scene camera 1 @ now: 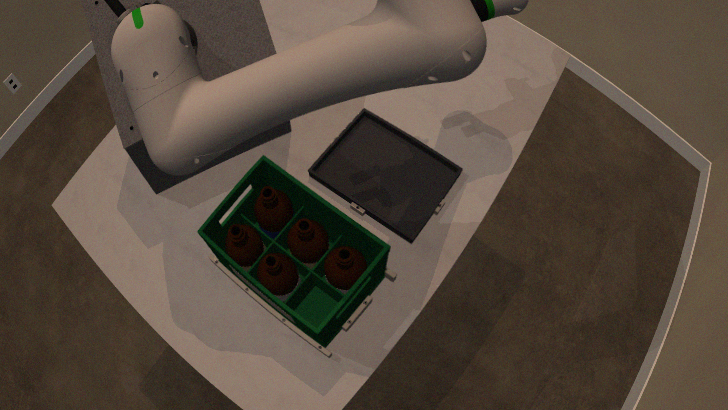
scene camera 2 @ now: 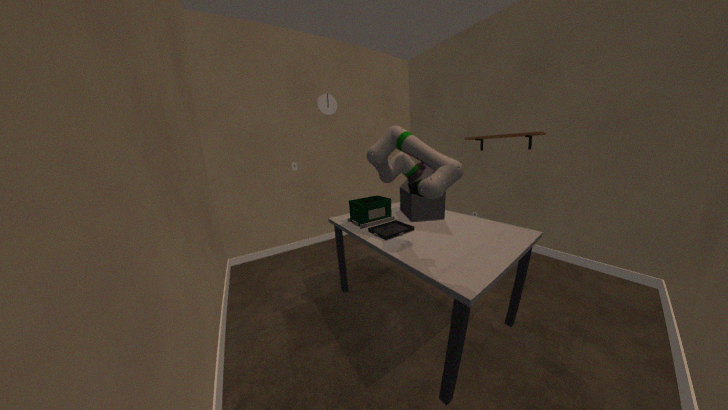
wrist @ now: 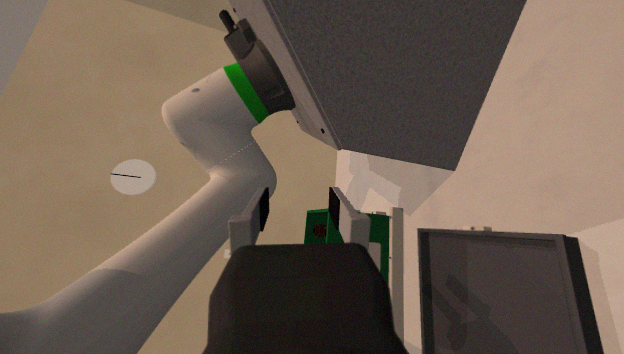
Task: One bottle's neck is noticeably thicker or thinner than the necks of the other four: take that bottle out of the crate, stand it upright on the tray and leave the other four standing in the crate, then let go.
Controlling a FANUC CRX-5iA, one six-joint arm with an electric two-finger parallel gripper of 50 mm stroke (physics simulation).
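Where they show: gripper, fingertip midpoint: (wrist: 299, 199); arm's base, origin of the base link: (scene camera 2: 416, 176) (wrist: 277, 76).
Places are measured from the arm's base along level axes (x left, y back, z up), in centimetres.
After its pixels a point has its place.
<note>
The green crate (scene camera 1: 287, 184) @(x -0.4, y -33.6, z -17.6 cm) (scene camera 2: 359, 211) @(x -1.7, y -54.8, z -19.8 cm) (wrist: 383, 235) @(x 0.4, y -31.9, z -27.5 cm) stands on the table. Several brown bottles stand upright in it: back-left bottle (scene camera 1: 273, 212) @(x -5.4, y -34.4, z -19.4 cm), front-left bottle (scene camera 1: 244, 247) @(x -13.8, y -34.5, z -19.3 cm), back-middle bottle (scene camera 1: 307, 243) @(x -6.0, y -42.8, z -19.3 cm), front-middle bottle (scene camera 1: 278, 277) @(x -14.0, y -42.8, z -19.3 cm) and back-right bottle (scene camera 1: 345, 269) @(x -5.8, y -50.7, z -18.7 cm). The front-right compartment holds no bottle. I cannot tell which neck differs. The dark tray (scene camera 1: 397, 173) @(x 19.5, y -43.7, z -31.3 cm) (scene camera 2: 391, 229) @(x 17.3, y -41.0, z -31.4 cm) (wrist: 520, 285) @(x 22.3, y -35.3, z -31.4 cm) lies beside the crate with no bottle on it. My gripper (wrist: 299, 199) @(x 24.5, y -28.6, z -2.5 cm) is open and empty, away from the bottles; its fingers hide part of the crate in the wrist view.
Light fixture strips (scene camera 1: 275, 313) @(x -18.8, y -44.0, z -28.9 cm) (wrist: 396, 280) @(x 1.5, y -40.7, z -30.0 cm) run beside the crate, and small clips (scene camera 1: 358, 207) @(x 8.4, y -42.4, z -30.4 cm) sit at the tray's edge. The grey robot pedestal (scene camera 2: 422, 206) @(x 18.2, y -11.8, z -20.1 cm) (wrist: 395, 65) @(x 20.1, y -8.1, z -15.0 cm) stands behind the crate and tray. My arm (scene camera 1: 305, 66) @(x 2.2, y -38.8, z 16.5 cm) (scene camera 2: 427, 152) @(x 46.8, y -39.2, z 18.8 cm) (wrist: 165, 250) @(x 8.9, y -35.8, z 11.1 cm) reaches above the table.
</note>
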